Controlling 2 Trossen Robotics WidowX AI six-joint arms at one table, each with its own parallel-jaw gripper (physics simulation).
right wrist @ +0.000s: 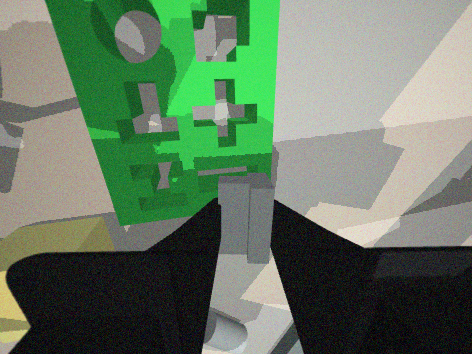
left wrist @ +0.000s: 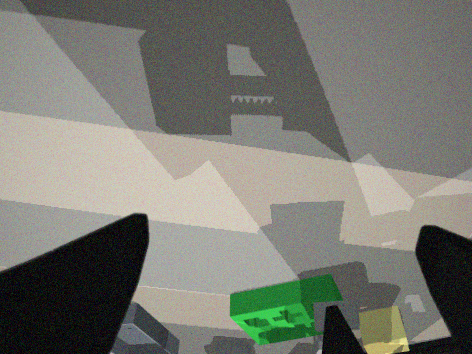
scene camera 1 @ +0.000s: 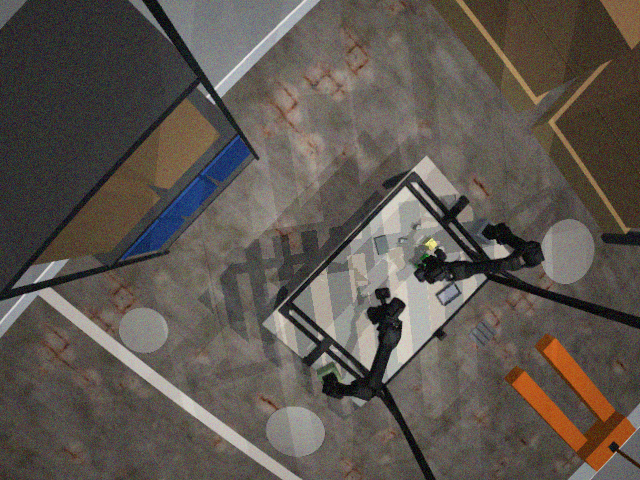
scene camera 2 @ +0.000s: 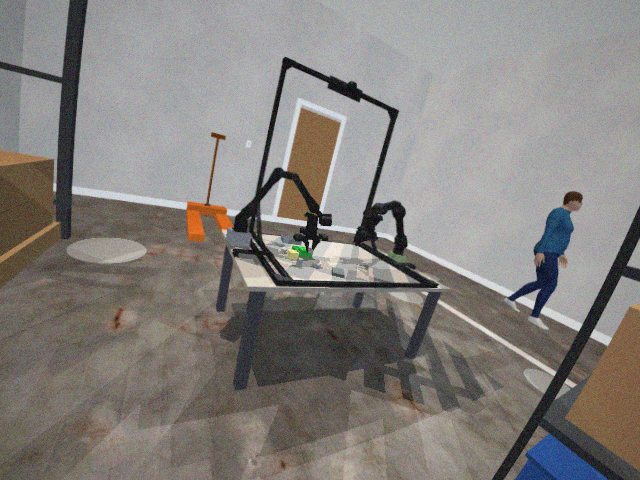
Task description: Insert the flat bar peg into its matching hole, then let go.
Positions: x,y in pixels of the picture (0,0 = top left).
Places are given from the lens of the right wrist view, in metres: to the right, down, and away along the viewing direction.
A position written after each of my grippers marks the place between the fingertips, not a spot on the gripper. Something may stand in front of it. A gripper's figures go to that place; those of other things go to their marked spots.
my right gripper [right wrist: 242,204]: 0.00, 0.02, 0.11
green block with holes [right wrist: 106,84]: -0.05, -0.04, 0.08
